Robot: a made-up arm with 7 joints.
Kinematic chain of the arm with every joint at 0, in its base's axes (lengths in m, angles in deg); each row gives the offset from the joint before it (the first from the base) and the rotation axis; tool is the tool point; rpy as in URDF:
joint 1: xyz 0.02 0 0.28 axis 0 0.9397 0.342
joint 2: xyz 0 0.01 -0.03 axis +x
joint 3: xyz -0.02 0.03 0 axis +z
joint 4: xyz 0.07 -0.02 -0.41 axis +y
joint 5: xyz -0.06 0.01 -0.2 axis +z
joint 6: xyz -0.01 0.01 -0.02 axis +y
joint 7: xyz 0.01 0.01 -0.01 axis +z
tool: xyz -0.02 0.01 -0.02 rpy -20.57 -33 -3.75
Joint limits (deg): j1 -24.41..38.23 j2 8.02..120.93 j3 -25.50..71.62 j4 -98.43..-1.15 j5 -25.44..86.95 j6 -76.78..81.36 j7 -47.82..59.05
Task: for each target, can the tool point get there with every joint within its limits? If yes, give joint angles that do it. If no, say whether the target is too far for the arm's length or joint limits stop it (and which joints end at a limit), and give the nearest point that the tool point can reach.
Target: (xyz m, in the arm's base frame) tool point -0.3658 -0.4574 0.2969
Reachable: no: joint limits stop it (at a limit: joint 1, joint 2, joint 3, joint 4, joint 5, joint 6) | nearest point -0.4179 0.0293 -0.2099 | short by 0.705 m
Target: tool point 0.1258 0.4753 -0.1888
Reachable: yes | joints 2.91 22.39 57.24 -72.99 66.61 -8.31 -21.60
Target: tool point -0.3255 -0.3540 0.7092
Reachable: no: joint limits stop it (at a limit: joint 1, joint 2, joint 3, joint 4, joint 5, joint 7) | nearest point -0.0837 0.1900 0.7396 | short by 0.596 m
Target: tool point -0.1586 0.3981 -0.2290
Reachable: yes | joints 32.66 20.52 38.41 -62.99 45.85 -48.99 36.11
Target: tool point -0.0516 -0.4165 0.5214
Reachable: no: joint limits stop it (at a limit: joint 2, joint 3, joint 4, joint 5, joint 7) | nearest point -0.0498 0.1891 0.7318 | short by 0.641 m
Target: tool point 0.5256 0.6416 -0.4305
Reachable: no: too far | nearest point 0.3447 0.4260 -0.2007 | short by 0.363 m
